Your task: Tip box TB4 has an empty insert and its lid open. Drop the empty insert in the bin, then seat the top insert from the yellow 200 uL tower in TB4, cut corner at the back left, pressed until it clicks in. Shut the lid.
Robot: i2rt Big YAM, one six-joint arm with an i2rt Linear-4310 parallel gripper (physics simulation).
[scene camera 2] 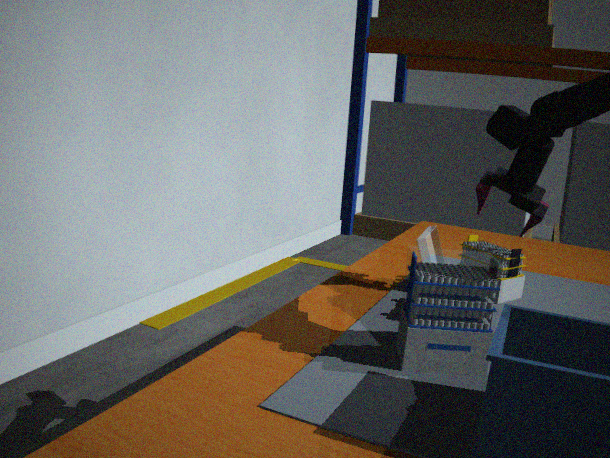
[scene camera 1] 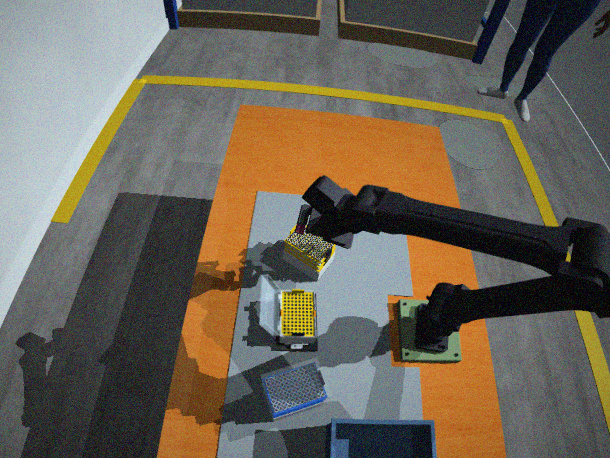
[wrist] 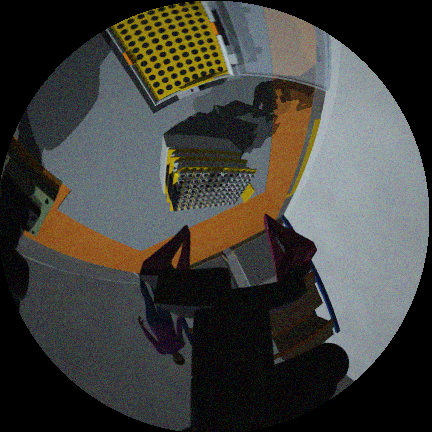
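Tip box TB4 (scene camera 1: 297, 340) stands on the grey mat with its clear lid (scene camera 1: 269, 306) (scene camera 2: 429, 245) (wrist: 295, 47) open. A yellow insert (scene camera 1: 298, 314) (wrist: 172, 50) with empty holes sits in it. The yellow tower (scene camera 1: 311, 252) (scene camera 2: 492, 256) (wrist: 215, 187) stands behind the box, turned at an angle, with stacked inserts full of tips. The bin (scene camera 1: 382, 422) (scene camera 2: 547, 366) is at the front right; part of it is cut off in scene camera 1. My gripper (scene camera 1: 312, 231) (scene camera 2: 500, 224) (wrist: 225, 223) is open and empty, above the yellow tower and apart from it.
A blue tower (scene camera 1: 295, 389) (scene camera 2: 452, 305) of tip inserts stands between TB4 and the bin. The arm's green base plate (scene camera 1: 407, 356) is on the right of the orange table (scene camera 1: 340, 145). A person (scene camera 1: 535, 45) (wrist: 162, 330) stands beyond the table.
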